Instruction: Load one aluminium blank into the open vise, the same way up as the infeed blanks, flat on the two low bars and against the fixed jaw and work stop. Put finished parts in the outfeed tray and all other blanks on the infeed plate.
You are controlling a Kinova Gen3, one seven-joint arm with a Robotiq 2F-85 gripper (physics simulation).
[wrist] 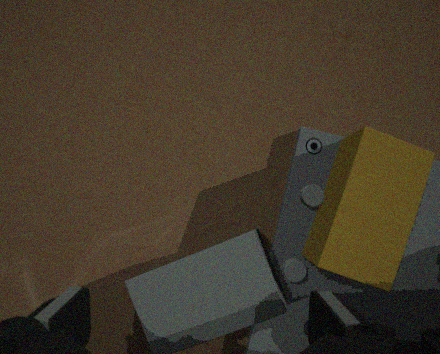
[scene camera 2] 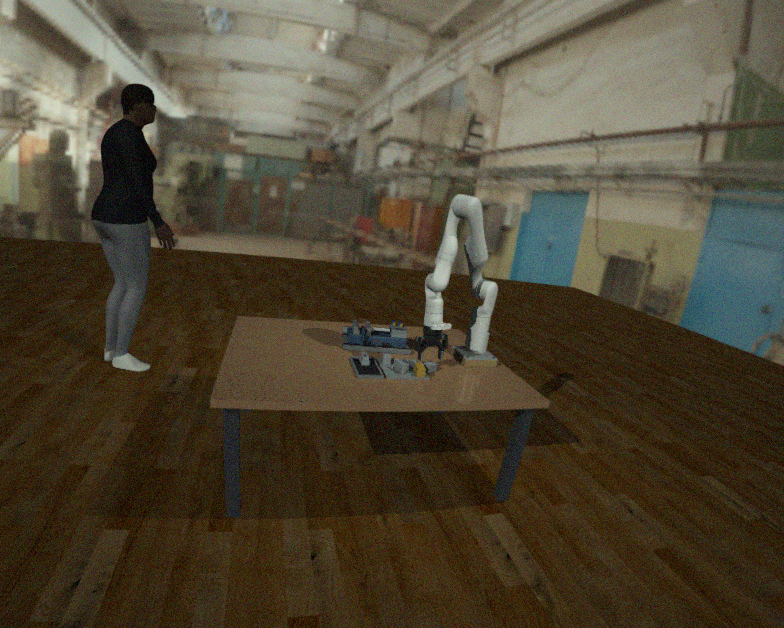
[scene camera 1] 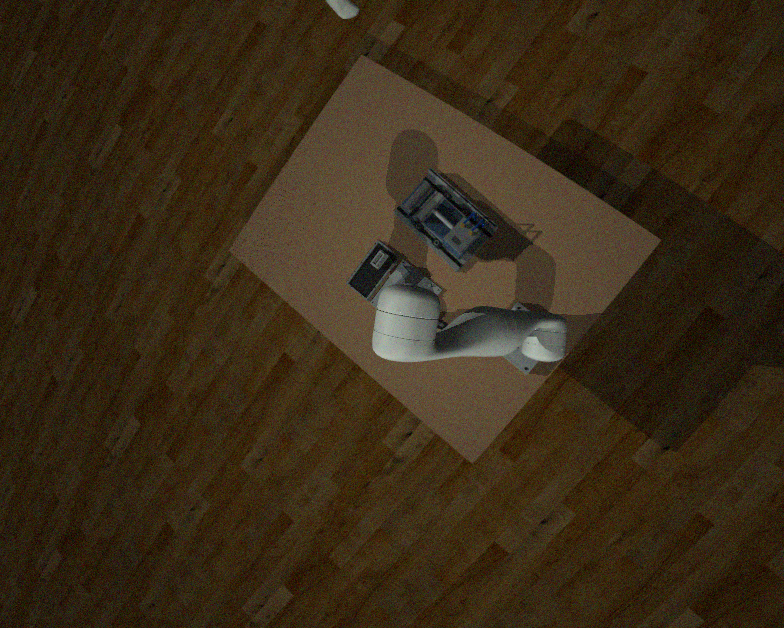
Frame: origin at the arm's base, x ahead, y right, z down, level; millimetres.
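Where they show: gripper, fingertip midpoint: (wrist: 199,315) (scene camera 2: 430,360); arm's base, link origin: (scene camera 2: 473,350).
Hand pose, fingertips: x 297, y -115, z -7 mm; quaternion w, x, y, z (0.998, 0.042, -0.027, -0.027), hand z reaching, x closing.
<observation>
Each offset is from my fingertips to the top centre of the thing. Level surfaces: height alone.
My gripper (scene camera 2: 431,356) (wrist: 199,315) is open and empty. In the wrist view its fingertips stand on either side of a grey block @(dz +6, dx +2, dy -4 mm) (wrist: 205,282), which lies askew at the infeed plate's edge; how high they are over it is hard to tell. The infeed plate @(dz +39, dx +109, dy +24 mm) (wrist: 295,185) (scene camera 2: 391,375) also bears a yellow block @(dz +4, dx +68, dy -46 mm) (wrist: 375,205) (scene camera 2: 419,369) and grey blanks @(dz -1, dx +130, dy -6 mm) (scene camera 2: 400,366). The blue-grey vise @(dz -52, dx +116, dy +308 mm) (scene camera 1: 448,251) (scene camera 2: 376,338) stands behind the plate in the second scene view; its seat is too small to read. The dark outfeed tray (scene camera 1: 366,276) (scene camera 2: 369,370) holds a light grey part @(dz +6, dx +248, dy +92 mm) (scene camera 1: 378,259) (scene camera 2: 364,359).
The arm (scene camera 1: 405,327) (scene camera 2: 445,258) reaches over the table @(dz +48 mm) (scene camera 1: 314,196) (scene camera 2: 281,385) and hides part of the infeed plate in the first scene view. Pins @(dz +31, dx +47, dy -50 mm) (wrist: 312,195) stand up from the plate beside the yellow block. A person (scene camera 2: 127,176) stands on the floor beyond the table.
</observation>
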